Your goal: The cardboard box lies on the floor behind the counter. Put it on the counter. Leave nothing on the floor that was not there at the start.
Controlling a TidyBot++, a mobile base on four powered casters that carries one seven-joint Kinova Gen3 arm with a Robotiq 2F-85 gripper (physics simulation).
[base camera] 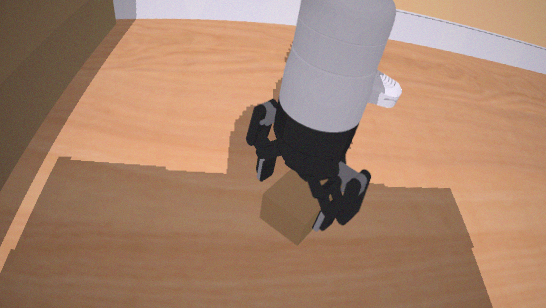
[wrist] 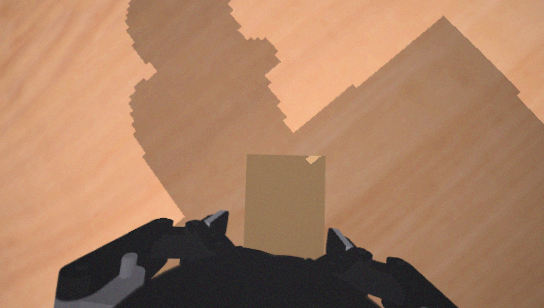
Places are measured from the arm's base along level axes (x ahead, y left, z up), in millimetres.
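Where they show: gripper, fingertip midpoint: (base camera: 291, 200) (wrist: 276, 230).
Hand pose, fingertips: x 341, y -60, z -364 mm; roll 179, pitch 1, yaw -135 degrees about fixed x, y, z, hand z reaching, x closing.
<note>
After its pixels a point has its place.
The cardboard box (base camera: 281, 218) {x 316, y -49, z -366 mm} (wrist: 284, 200) {x 359, y -84, z -347 mm}, small and brown, lies on the floor in shadow, below the arm in the base camera view and at the lower middle of the wrist view. My gripper (base camera: 291, 201) {x 341, y -60, z -364 mm} (wrist: 276, 230) {x 341, y -60, z -364 mm} is open and points down over the box. In the wrist view one fingertip stands to the left of the box and one to its right, with a gap on each side. In the base camera view the right finger covers part of the box's right side. The gripper body hides the box's near end in the wrist view. The counter top does not show.
A dark brown upright panel (base camera: 45, 65) {x 539, y 362, z -321 mm} stands along the left of the base camera view. A white baseboard (base camera: 215, 11) {x 910, y 114, z -372 mm} and a tan wall (base camera: 490, 17) {x 952, y -667, z -264 mm} run along the back. A large shadow lies across the wooden floor (base camera: 175, 75) {x 633, y 149, z -396 mm} (wrist: 60, 125) {x 593, y 97, z -397 mm} around the box.
</note>
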